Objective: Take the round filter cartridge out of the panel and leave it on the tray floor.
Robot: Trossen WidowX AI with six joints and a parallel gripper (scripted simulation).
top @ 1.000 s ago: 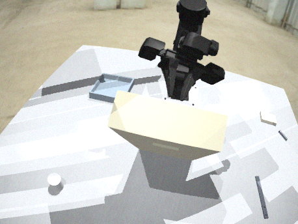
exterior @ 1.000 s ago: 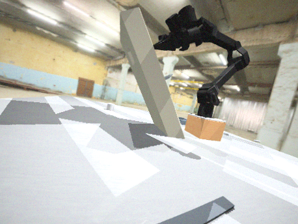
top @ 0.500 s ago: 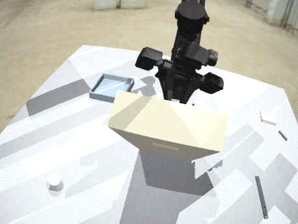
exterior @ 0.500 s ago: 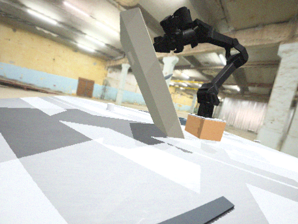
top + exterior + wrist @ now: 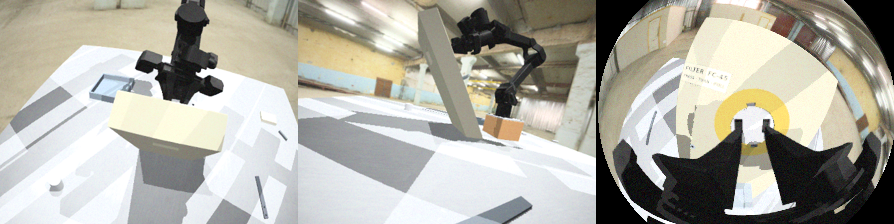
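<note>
Now: gripper tip 2 cm short of the round filter cartridge and 1 cm above it. From my gripper tip the other things lie so: blue-grey tray (42 cm behind, 28 cm below, 24 cm to the right); short dark bar (55 cm to the left, 29 cm below, 29 cm behind); cream block (49 cm to the left, 39 cm behind, 29 cm below).
</note>
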